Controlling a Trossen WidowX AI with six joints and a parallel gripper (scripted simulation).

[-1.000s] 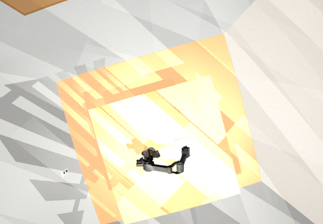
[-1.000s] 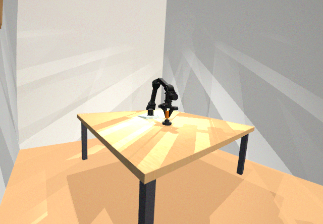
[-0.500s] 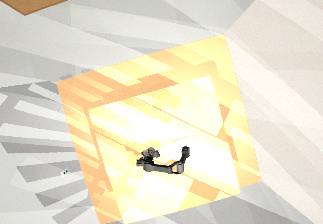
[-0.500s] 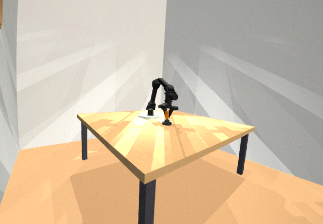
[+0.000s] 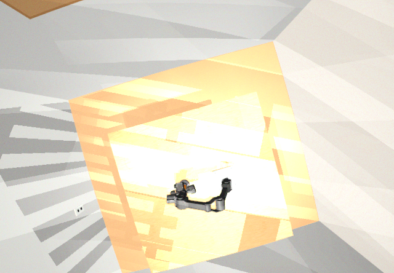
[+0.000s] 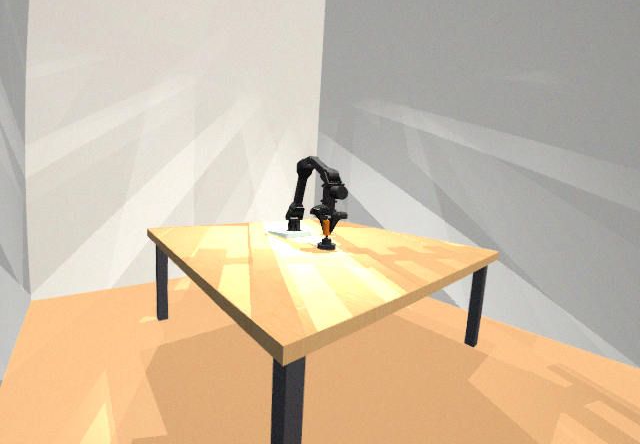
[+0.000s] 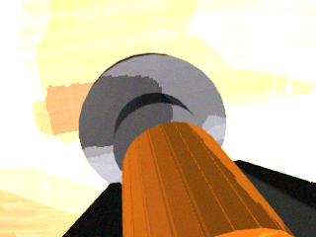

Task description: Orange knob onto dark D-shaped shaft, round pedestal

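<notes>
Right now the orange knob is 2 cm above my gripper tip. The rest, counted from my gripper tip: pedestal: 4 cm below.
</notes>
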